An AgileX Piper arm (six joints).
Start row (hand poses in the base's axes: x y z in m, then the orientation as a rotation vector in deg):
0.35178, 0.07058, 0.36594, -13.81, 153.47, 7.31
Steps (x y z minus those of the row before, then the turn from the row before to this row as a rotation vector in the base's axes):
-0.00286, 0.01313, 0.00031, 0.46, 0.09, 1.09
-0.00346, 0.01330, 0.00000, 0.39, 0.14, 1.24
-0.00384, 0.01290, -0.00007, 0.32, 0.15, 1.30
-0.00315, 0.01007, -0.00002, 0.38, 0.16, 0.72
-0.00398, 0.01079, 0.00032, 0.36, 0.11, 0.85
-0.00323, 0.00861, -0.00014, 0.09, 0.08, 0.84
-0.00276, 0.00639, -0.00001, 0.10, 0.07, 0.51
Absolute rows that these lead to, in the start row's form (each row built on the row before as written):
0.34892, 0.08371, 0.36625, -15.13, 153.40, 8.28
0.34546, 0.09701, 0.36625, -16.67, 153.36, 9.21
0.34162, 0.10991, 0.36618, -18.32, 153.31, 10.06
0.33847, 0.11998, 0.36616, -19.17, 153.32, 10.82
0.33449, 0.13077, 0.36648, -20.20, 153.26, 11.58
0.33126, 0.13938, 0.36634, -21.30, 153.21, 11.97
0.32850, 0.14577, 0.36633, -21.95, 153.19, 12.27

